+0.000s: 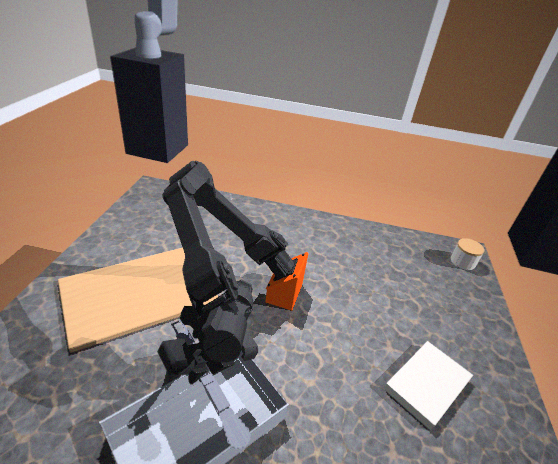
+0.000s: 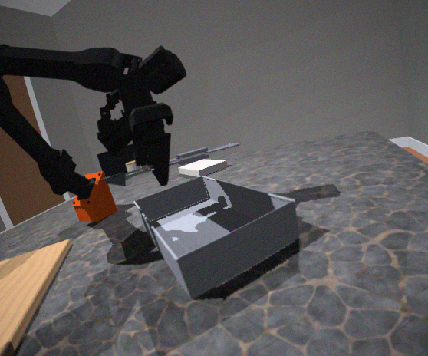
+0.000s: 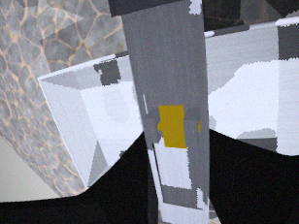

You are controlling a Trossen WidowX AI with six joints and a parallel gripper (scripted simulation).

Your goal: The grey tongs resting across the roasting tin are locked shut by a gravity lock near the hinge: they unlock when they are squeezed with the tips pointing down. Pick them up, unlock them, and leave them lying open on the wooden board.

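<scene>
The yellow lock piece lies 30 mm above my gripper tip, 20 mm behind it and 10 mm to the right of it. From my gripper tip the other things lie so: white flat block: 480 mm to the left, 210 mm behind, 90 mm below; wooden board: 270 mm to the right, 240 mm behind, 90 mm below; grey roasting tin: 70 mm below, 30 mm ahead, 20 mm to the left.
</scene>
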